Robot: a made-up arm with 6 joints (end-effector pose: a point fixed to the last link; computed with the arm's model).
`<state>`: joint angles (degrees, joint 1 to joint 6).
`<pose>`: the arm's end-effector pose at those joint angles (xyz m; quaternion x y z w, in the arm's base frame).
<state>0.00 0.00 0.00 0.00 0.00 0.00</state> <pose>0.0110 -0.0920 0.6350 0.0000 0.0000 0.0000 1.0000</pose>
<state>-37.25 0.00 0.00 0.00 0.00 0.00</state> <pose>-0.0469 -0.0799 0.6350 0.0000 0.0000 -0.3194 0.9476</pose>
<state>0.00 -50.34 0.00 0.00 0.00 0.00</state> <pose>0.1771 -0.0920 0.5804 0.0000 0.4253 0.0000 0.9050</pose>
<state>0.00 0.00 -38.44 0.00 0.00 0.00</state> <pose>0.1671 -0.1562 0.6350 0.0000 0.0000 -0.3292 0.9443</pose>
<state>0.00 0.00 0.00 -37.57 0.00 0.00</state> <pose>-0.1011 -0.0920 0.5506 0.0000 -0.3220 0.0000 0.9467</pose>
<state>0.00 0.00 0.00 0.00 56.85 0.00</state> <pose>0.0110 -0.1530 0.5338 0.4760 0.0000 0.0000 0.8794</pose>
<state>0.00 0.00 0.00 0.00 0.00 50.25</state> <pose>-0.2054 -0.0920 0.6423 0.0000 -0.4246 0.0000 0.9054</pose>
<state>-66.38 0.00 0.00 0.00 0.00 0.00</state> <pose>-0.0799 -0.0469 0.6350 0.0000 0.0000 -0.5474 0.8369</pose>
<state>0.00 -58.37 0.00 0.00 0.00 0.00</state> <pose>0.1966 -0.0920 0.5593 0.0000 0.4876 0.0000 0.8730</pose>
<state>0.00 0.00 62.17 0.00 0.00 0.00</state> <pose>-0.2229 -0.2161 0.6350 0.0000 0.0000 0.5163 0.8564</pose>
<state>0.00 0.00 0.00 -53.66 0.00 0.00</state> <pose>-0.1280 -0.0920 0.4959 0.0000 -0.4513 0.0000 0.8923</pose>
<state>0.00 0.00 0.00 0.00 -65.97 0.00</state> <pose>0.0110 0.0431 0.6291 -0.5444 0.0000 0.0000 0.8388</pose>
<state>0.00 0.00 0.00 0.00 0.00 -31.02</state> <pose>0.1114 -0.0920 0.5428 0.0000 0.2674 0.0000 0.9636</pose>
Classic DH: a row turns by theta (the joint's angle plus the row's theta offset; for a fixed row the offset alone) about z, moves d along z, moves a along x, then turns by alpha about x. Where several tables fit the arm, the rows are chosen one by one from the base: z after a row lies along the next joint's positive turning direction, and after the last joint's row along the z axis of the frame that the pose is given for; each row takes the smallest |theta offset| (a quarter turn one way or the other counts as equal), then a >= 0, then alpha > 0; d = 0 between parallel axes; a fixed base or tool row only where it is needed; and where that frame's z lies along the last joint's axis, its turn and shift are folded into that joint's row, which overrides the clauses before.
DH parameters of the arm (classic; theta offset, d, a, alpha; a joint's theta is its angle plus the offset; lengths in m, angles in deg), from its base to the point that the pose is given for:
joint 1: 0 0.431 0.036 90
joint 2: 0 0.348 -0.039 -90
joint 3: 0 -0.003 0.082 -90
joint 4: -90 0.319 0.1 -90
joint 5: 0 -0.184 -0.12 -90
joint 6: -90 0.063 0.116 -90
tool (fixed): 0 0.227 0 0

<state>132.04 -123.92 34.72 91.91 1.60 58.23</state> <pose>-0.1924 0.1765 0.2153 0.7771 -0.5664 -0.2521 0.1083</pose>
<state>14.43 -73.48 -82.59 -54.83 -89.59 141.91</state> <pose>-0.1806 -0.0975 0.3462 -0.4156 -0.0601 0.8855 0.1988</pose>
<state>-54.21 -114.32 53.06 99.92 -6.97 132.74</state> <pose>0.1771 -0.4950 0.4156 0.6880 0.2871 -0.1799 0.6417</pose>
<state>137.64 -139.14 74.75 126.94 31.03 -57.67</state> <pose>-0.0295 0.3494 0.6880 0.4468 0.1253 0.6448 0.6074</pose>
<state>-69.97 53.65 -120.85 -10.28 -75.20 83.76</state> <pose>-0.1382 -0.2714 0.8152 -0.5178 0.1923 -0.8222 0.1374</pose>
